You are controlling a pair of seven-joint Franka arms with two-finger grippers.
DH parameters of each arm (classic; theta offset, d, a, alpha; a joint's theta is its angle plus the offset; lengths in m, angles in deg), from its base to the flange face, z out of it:
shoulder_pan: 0 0.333 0 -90
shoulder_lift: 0 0 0 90
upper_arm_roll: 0 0.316 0.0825 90
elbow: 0 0 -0.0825 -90
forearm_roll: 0 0.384 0 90
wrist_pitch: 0 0 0.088 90
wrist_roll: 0 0.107 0 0
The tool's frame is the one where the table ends.
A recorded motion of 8 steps. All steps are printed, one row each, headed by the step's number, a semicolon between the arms.
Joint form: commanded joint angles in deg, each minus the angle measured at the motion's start. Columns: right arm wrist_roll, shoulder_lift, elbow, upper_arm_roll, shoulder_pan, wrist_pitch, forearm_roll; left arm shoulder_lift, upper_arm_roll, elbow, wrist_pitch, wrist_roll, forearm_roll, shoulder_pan.
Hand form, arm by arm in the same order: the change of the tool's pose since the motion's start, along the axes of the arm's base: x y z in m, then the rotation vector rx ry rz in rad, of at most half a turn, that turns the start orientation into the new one. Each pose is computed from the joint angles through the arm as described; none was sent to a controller.
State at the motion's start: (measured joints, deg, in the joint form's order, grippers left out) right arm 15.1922 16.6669 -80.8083 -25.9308 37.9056 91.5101 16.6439; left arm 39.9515 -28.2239 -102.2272 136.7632 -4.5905 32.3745 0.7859
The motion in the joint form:
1: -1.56 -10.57 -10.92 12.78 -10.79 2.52 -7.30; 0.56 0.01 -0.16 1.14 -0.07 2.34 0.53
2: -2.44 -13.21 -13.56 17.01 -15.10 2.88 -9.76; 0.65 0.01 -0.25 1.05 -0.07 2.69 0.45
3: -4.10 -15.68 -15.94 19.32 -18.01 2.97 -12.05; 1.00 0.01 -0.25 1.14 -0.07 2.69 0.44
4: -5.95 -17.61 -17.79 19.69 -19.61 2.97 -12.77; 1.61 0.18 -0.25 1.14 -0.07 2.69 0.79
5: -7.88 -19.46 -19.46 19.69 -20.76 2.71 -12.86; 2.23 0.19 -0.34 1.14 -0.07 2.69 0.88
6: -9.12 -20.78 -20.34 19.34 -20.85 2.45 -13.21; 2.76 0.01 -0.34 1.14 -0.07 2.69 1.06
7: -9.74 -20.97 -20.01 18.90 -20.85 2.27 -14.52; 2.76 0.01 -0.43 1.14 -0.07 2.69 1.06
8: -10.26 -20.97 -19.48 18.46 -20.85 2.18 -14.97; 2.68 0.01 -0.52 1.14 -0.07 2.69 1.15
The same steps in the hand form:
1: -0.0388 -0.0334 0.0129 -0.0200 -0.0206 0.0522; 0.0018 0.0042 -0.0051 0.0081 -0.0201 -0.0214
2: -0.0493 -0.0453 0.0169 -0.0448 -0.0325 0.0702; 0.0005 0.0036 -0.0067 0.0129 -0.0187 -0.0276
3: -0.0591 -0.0598 0.0212 -0.0734 -0.0443 0.0937; -0.0003 0.0033 -0.0102 0.0115 -0.0137 -0.0280
4: -0.0661 -0.0758 0.0245 -0.0793 -0.0494 0.1060; 0.0004 0.0085 -0.0170 0.0131 -0.0030 -0.0197
5: -0.0739 -0.0895 0.0278 -0.0750 -0.0502 0.1200; -0.0014 0.0095 -0.0240 0.0133 0.0093 -0.0186
6: -0.0800 -0.0961 0.0324 -0.0759 -0.0554 0.1349; -0.0026 0.0096 -0.0288 0.0108 0.0184 -0.0178
7: -0.0795 -0.1027 0.0365 -0.0961 -0.0645 0.1410; -0.0032 0.0096 -0.0294 0.0113 0.0198 -0.0183
8: -0.0782 -0.1076 0.0407 -0.1020 -0.0733 0.1430; -0.0032 0.0106 -0.0291 0.0119 0.0199 -0.0172

